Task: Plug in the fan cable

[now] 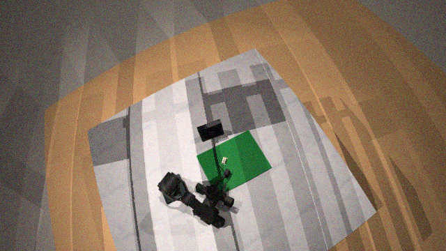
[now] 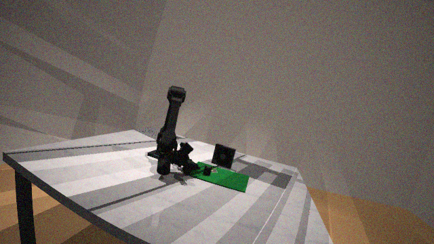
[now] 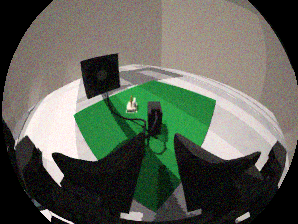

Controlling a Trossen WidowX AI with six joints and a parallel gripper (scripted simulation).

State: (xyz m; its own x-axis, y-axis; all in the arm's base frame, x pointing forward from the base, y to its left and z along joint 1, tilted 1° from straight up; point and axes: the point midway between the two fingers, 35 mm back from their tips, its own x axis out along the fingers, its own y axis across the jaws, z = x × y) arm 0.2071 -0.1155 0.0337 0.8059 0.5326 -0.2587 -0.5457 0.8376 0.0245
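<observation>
Right now the dark plug is 40 mm ahead of my gripper tip, 30 mm to the left of it and 20 mm below it. From my gripper tip the other things lie so: black fan: 80 mm ahead, 250 mm to the left, 20 mm above; green board: 100 mm ahead, 70 mm to the left, 50 mm below.
</observation>
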